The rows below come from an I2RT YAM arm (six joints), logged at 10 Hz.
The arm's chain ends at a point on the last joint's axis. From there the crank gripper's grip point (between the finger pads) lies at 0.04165 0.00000 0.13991 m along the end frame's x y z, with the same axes.
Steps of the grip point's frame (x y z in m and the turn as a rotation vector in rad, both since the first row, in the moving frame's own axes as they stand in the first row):
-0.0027 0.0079 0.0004 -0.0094 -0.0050 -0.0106
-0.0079 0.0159 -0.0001 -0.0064 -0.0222 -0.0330
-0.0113 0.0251 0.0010 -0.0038 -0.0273 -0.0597
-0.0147 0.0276 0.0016 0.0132 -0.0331 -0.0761
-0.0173 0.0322 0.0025 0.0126 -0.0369 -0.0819
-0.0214 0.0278 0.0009 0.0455 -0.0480 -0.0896
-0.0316 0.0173 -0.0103 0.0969 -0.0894 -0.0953
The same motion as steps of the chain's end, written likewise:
-0.0020 0.0070 0.0002 -0.0094 -0.0050 -0.0106
-0.0048 0.0163 -0.0010 -0.0064 -0.0222 -0.0330
-0.0074 0.0269 -0.0001 -0.0038 -0.0273 -0.0597
-0.0099 0.0324 0.0003 0.0132 -0.0331 -0.0761
-0.0119 0.0372 0.0011 0.0126 -0.0369 -0.0819
-0.0142 0.0376 -0.0007 0.0455 -0.0480 -0.0896
-0.0181 0.0343 -0.0126 0.0969 -0.0894 -0.0953

